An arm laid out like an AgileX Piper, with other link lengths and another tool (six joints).
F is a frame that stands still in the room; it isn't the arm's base.
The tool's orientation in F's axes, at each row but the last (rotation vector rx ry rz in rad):
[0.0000 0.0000 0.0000]
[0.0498 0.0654 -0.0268]
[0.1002 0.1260 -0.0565]
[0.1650 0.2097 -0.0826]
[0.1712 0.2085 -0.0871]
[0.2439 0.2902 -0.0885]
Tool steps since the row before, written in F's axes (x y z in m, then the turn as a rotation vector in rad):
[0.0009 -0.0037 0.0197 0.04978 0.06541 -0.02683]
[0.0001 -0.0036 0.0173 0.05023 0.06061 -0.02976]
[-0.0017 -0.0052 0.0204 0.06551 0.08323 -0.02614]
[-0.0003 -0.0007 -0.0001 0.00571 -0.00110 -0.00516]
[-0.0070 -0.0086 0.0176 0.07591 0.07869 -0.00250]
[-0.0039 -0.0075 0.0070 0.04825 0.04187 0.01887]
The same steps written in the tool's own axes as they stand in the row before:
[0.0009 -0.0037 0.0197 0.04978 0.06541 -0.02683]
[-0.0010 -0.0027 0.0174 0.05054 0.06049 -0.02948]
[-0.0040 -0.0033 0.0205 0.06408 0.08426 -0.02637]
[-0.0002 -0.0007 0.0000 0.00674 -0.00131 -0.00365]
[-0.0100 -0.0064 0.0171 0.06915 0.08472 -0.00136]
[-0.0054 -0.0061 0.0073 0.03837 0.05058 0.02018]

